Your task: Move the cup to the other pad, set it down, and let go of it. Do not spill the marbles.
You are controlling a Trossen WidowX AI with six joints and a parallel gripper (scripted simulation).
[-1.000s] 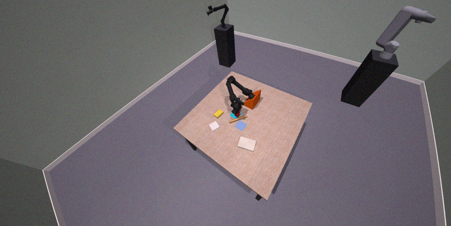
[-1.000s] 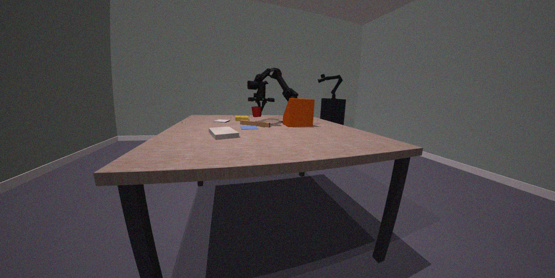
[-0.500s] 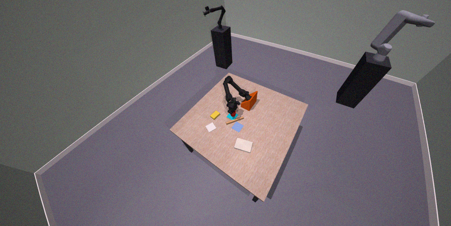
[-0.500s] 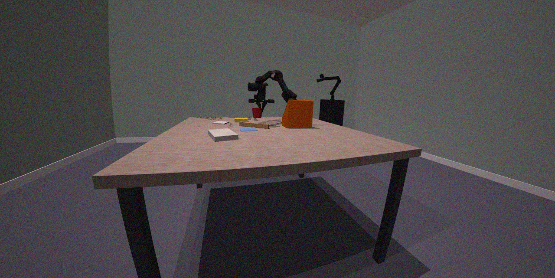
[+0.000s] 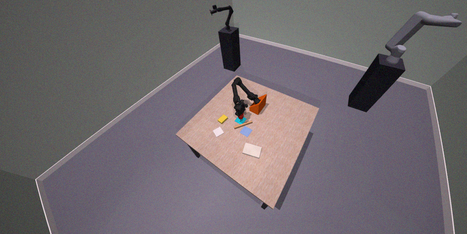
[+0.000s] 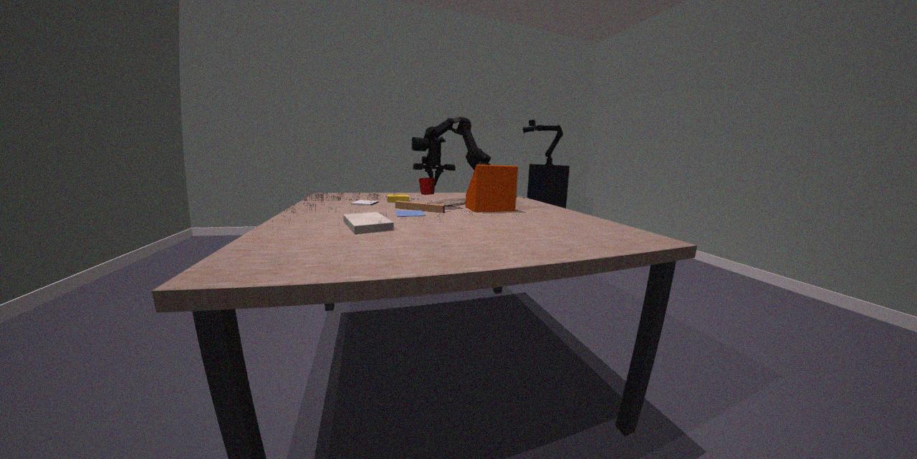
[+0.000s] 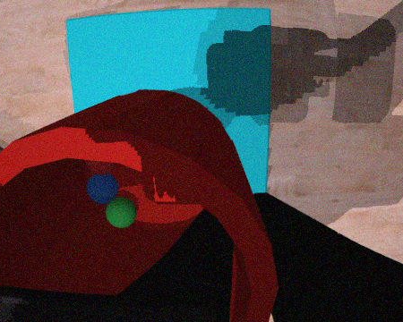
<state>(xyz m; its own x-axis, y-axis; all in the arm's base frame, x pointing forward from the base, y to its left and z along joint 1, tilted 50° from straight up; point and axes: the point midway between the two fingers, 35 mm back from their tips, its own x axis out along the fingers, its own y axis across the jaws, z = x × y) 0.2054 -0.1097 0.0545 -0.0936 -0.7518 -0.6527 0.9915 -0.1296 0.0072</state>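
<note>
Now: gripper tip 40 mm short of the green marble, 30 mm above it and 10 mm to the right of it. From my gripper tip the other things lie so: blue marble (50 mm ahead, 30 mm below); then red cup (30 mm ahead); then cyan pad (110 mm below, 30 mm ahead, 10 mm to the right).
</note>
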